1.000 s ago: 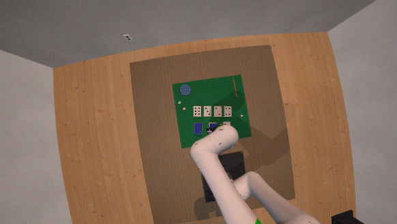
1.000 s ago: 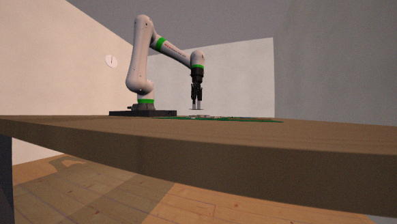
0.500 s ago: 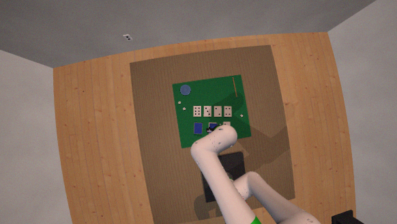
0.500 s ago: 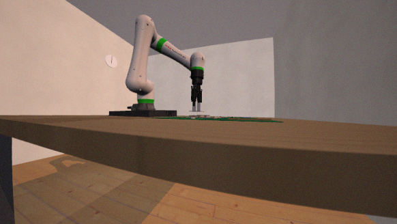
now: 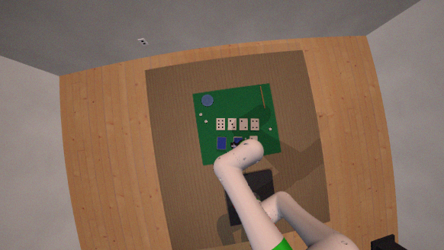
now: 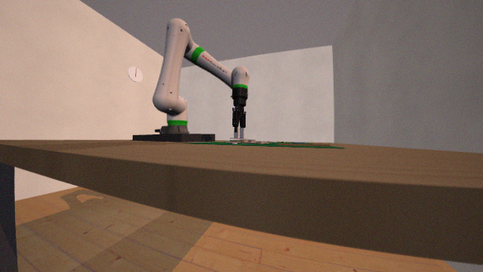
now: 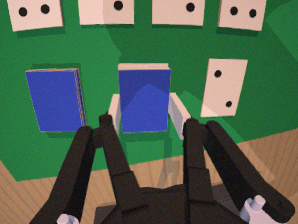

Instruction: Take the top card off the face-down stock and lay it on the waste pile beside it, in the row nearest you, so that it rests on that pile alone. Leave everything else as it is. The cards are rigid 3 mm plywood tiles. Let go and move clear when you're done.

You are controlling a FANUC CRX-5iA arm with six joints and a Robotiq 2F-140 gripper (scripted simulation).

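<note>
Now: the two-pip card 120 mm to the right of my hand, 50 mm below it and 10 mm behind it. The rest, counted from my hand: green mat (150 mm ahead, 60 mm below, 20 mm to the right); then thin wooden stick (320 mm ahead, 240 mm to the right, 50 mm below).
</note>
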